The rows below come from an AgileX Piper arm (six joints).
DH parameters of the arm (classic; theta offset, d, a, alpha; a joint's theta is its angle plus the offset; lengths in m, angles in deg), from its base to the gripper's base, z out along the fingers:
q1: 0 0.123 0 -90
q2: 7.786 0 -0.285 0
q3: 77.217 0 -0.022 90
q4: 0 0.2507 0 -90
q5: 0 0 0 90
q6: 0 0.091 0 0
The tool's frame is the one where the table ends.
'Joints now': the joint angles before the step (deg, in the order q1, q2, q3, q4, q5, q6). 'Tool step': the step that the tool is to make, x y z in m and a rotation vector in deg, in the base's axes. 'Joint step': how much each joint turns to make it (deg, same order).
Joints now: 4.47, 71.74, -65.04, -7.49, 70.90, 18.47
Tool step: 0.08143, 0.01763, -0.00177, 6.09, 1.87, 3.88
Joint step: 0.00, 16.98, -16.20, 7.49, 0.34, -4.37
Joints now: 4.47, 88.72, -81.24, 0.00, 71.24, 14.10
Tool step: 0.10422, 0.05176, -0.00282, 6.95, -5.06, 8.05
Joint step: 4.40, 22.13, -28.20, 7.54, 0.47, -3.76
